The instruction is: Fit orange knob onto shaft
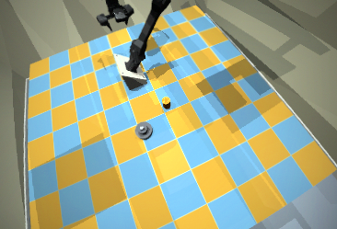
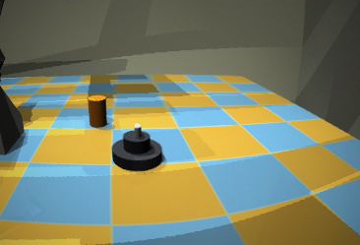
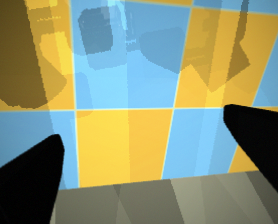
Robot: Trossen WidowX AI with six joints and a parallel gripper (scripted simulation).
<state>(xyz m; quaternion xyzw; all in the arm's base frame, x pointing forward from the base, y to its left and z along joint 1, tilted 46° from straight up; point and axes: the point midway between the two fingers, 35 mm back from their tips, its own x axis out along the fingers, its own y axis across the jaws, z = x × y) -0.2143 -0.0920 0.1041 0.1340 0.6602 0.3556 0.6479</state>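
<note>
Right now my gripper tip is 46 cm short of the orange knob, 11 cm to the right of it and 14 cm above it. From my gripper tip the other things lie so: round pedestal (55 cm ahead, 4 cm to the right, 15 cm below).
</note>
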